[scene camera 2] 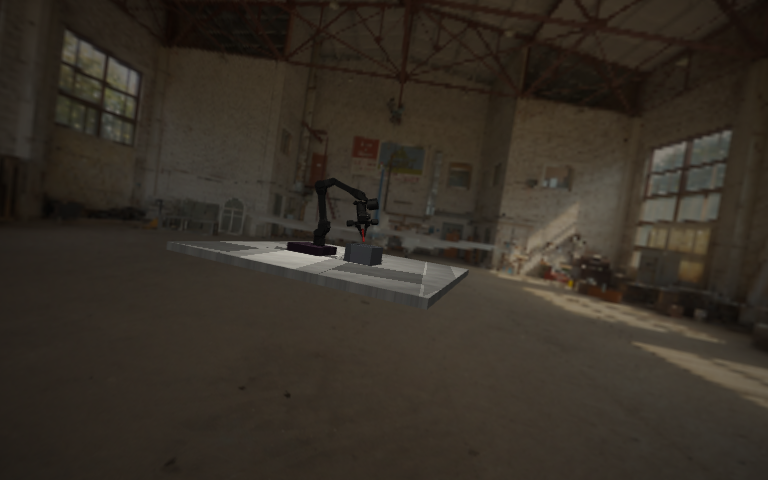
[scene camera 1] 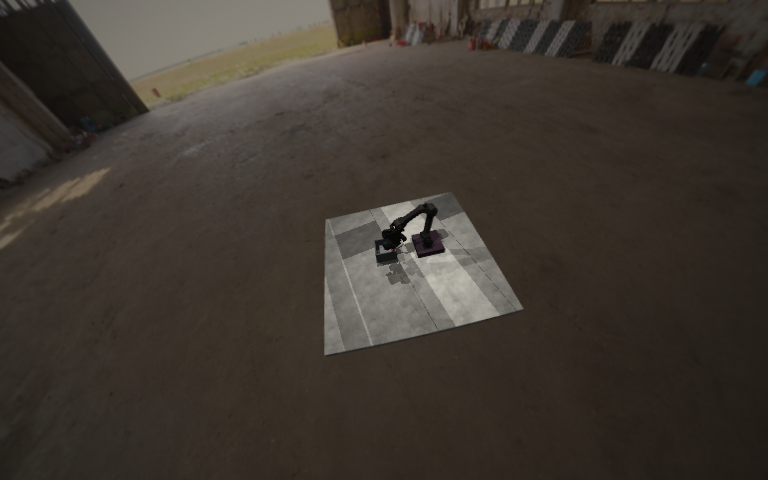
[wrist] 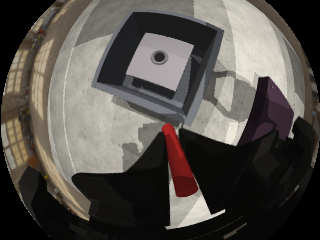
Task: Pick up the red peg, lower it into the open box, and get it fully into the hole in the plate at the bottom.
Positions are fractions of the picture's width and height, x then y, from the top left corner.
Observation:
In view: my gripper (wrist: 0.54, 0.56), a box (scene camera 2: 0.47, 0.53), a red peg (wrist: 0.58, 0.77) and a plate (wrist: 0.50, 0.25).
The box is seen too in the wrist view (wrist: 0.35, 0.32). Scene camera 2 misses the plate, which is hidden by the box.

